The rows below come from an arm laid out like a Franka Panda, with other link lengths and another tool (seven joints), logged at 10 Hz.
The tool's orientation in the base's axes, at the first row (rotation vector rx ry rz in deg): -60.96 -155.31 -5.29
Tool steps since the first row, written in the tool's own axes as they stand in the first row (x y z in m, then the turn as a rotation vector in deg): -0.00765 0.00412 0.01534 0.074 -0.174 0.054; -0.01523 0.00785 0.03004 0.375 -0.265 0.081; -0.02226 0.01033 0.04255 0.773 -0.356 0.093; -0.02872 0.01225 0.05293 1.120 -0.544 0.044; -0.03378 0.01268 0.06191 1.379 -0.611 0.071; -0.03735 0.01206 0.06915 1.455 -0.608 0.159; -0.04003 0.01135 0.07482 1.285 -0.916 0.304
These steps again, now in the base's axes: 0.00535 0.00011 -0.01680 -0.181 -0.071 -0.031; 0.01051 -0.00011 -0.03295 -0.461 0.066 0.015; 0.01484 -0.00119 -0.04681 -0.808 0.264 0.099; 0.01879 -0.00260 -0.05845 -1.173 0.350 0.232; 0.02099 -0.00438 -0.06837 -1.408 0.476 0.268; 0.02175 -0.00619 -0.07623 -1.476 0.541 0.200; 0.02211 -0.00769 -0.08235 -1.591 0.222 0.027
